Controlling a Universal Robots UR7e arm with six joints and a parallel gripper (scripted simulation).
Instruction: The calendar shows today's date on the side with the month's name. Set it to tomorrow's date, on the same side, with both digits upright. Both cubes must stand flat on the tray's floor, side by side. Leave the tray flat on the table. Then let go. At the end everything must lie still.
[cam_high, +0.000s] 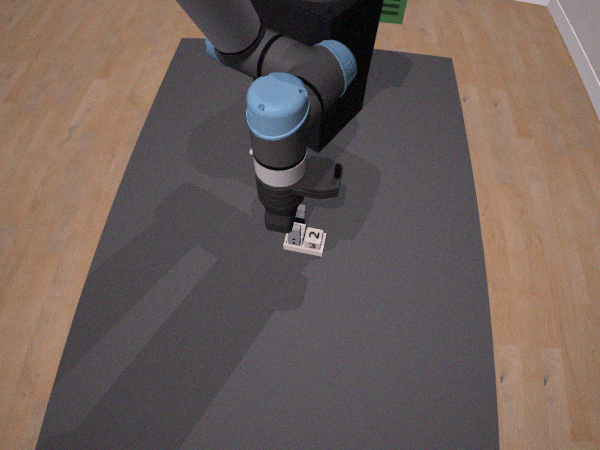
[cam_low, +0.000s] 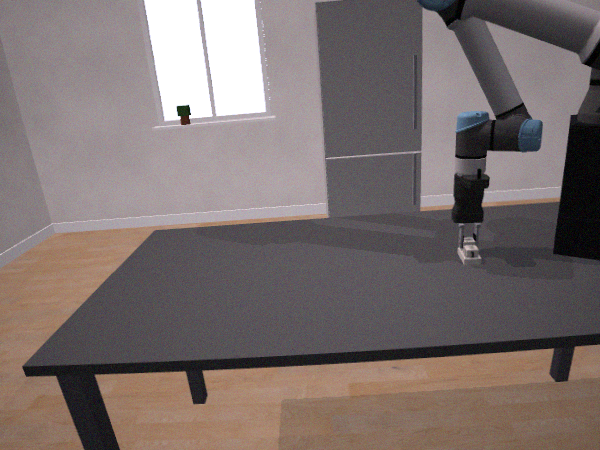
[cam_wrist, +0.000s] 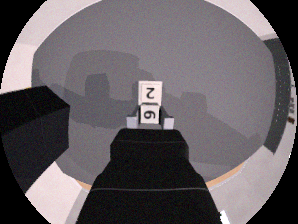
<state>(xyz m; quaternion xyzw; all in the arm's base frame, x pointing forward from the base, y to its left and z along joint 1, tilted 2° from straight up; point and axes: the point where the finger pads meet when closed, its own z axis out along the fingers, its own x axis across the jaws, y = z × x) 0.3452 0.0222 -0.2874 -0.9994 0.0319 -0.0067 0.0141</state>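
Now: hand 20 mm to the right of the white calendar tray and 40 mm above it.
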